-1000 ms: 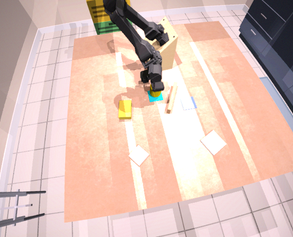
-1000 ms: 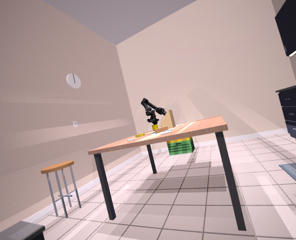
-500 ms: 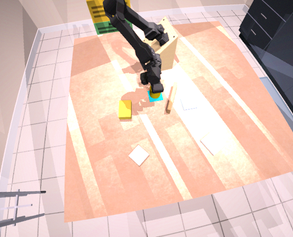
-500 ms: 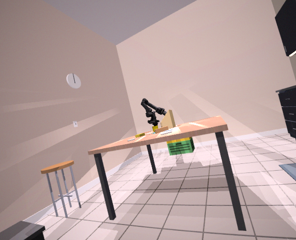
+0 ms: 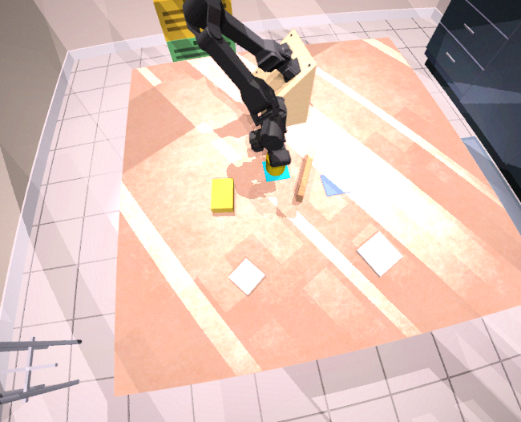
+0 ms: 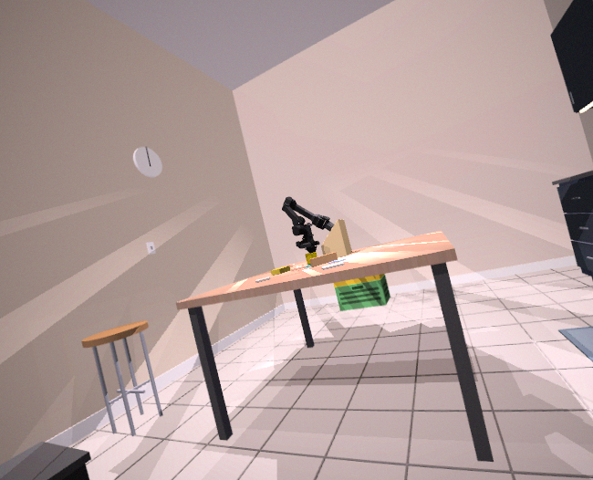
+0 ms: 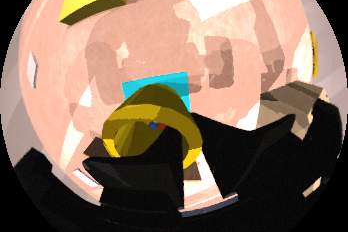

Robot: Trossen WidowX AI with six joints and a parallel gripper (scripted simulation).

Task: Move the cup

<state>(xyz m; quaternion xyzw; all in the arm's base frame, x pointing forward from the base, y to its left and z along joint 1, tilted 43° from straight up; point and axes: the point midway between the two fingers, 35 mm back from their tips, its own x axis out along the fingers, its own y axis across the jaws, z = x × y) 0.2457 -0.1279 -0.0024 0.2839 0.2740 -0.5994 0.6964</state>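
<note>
Right now the cyan pad is 30 mm ahead of my gripper tip and 50 mm below it. The rest, counted from my gripper tip: pale blue pad (110 mm ahead, 200 mm to the left, 50 mm below); then yellow cup (20 mm ahead); then low wooden bar (70 mm ahead, 100 mm to the left, 30 mm below).
</note>
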